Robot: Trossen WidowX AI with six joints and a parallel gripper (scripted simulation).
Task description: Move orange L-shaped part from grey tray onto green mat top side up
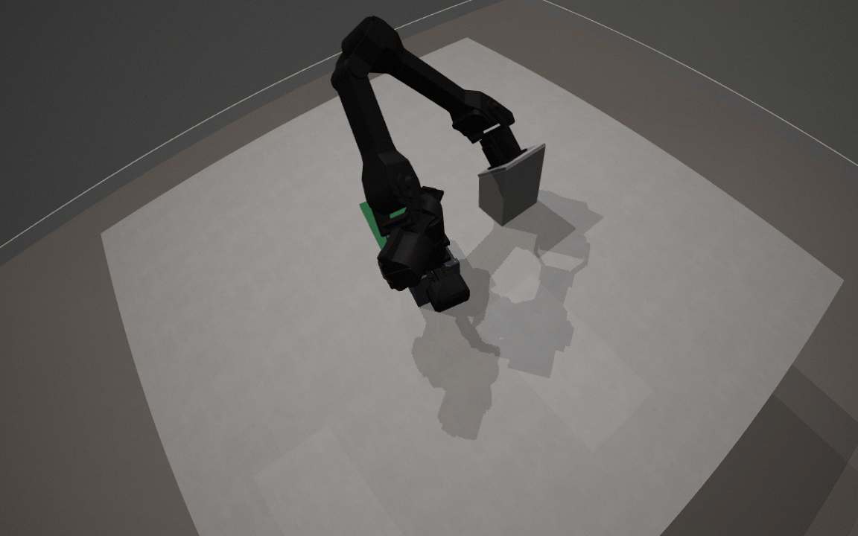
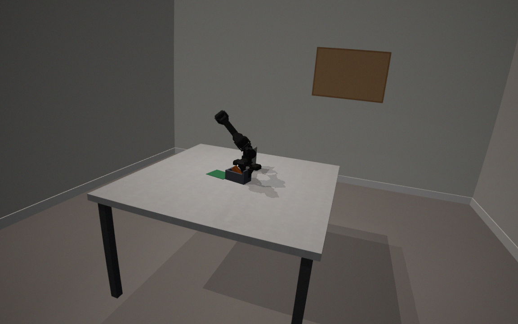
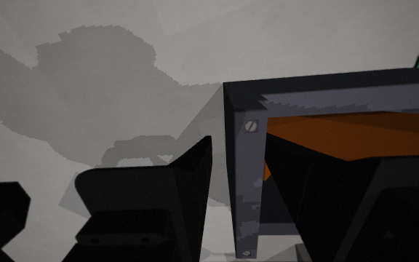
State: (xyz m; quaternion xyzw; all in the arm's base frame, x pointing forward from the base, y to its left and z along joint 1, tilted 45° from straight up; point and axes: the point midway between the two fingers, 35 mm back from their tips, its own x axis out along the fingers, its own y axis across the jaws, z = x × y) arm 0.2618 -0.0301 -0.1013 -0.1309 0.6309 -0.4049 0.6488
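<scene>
Now: the orange L-shaped part 40 mm to the right of my gripper tip and 20 mm behind it. Round my gripper tip: green mat: 210 mm to the right, 90 mm behind, 50 mm below.
</scene>
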